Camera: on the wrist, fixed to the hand. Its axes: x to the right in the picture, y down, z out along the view.
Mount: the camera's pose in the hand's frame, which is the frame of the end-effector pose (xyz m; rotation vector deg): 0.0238 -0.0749 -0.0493 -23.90 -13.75 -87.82
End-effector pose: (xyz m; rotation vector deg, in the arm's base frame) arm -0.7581 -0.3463 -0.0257 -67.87 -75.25 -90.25
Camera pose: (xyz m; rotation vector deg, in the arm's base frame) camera -0.8444 -0.3804 -0.0263 16.05 91.14 111.29
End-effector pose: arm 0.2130 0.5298 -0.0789 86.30 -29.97 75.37
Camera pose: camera 0.2598 0.6085 -0.0935 66.64 14.82 -9.70
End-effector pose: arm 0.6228 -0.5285 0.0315 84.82 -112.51 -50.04
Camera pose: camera 0.6996 -0.5748 0.0077 -141.70 17.16 106.83
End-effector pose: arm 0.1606 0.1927 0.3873 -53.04 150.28 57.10
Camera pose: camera 0.1900 0.1055 0.3756 -120.48 48.92 55.06
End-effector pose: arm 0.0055 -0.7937 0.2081 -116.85 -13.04 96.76
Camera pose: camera 0.0710 -0.7310 0.2277 -62.38 -101.00 46.70
